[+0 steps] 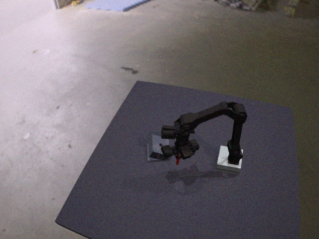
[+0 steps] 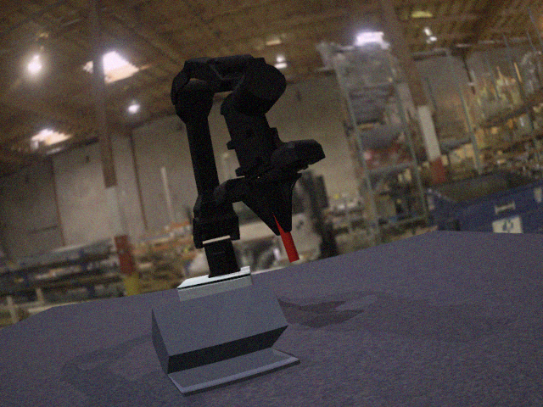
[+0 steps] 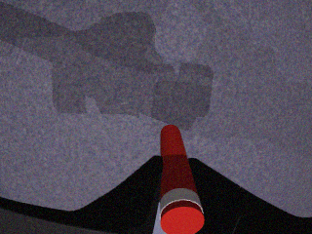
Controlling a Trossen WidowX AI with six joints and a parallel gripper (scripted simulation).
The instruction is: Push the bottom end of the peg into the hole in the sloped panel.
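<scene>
My gripper tip is now 15 cm short of the sloped panel, 11 cm to the left of it and 9 cm above it. The rest, counted from my gripper tip: red peg 2 cm above; thin base plate 16 cm ahead, 13 cm below, 11 cm to the right.
</scene>
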